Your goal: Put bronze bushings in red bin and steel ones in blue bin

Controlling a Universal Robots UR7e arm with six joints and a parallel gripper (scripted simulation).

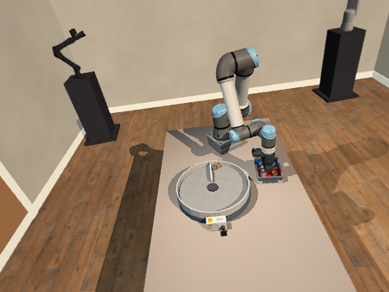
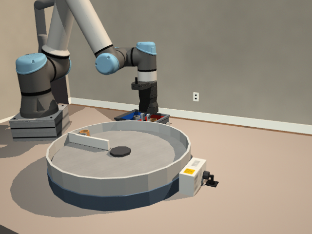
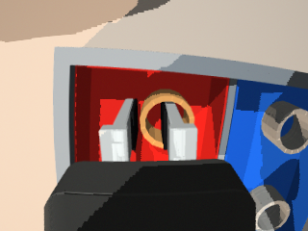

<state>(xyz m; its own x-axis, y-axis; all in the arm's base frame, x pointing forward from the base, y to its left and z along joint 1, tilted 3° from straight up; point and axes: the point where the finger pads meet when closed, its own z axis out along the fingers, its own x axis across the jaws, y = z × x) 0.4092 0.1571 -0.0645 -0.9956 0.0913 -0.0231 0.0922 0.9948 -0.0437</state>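
My hand is 40 mm past the bin and 40 mm to the right of it. Also, from my hand: round turntable (60 mm ahead, 320 mm to the right, 20 mm above).
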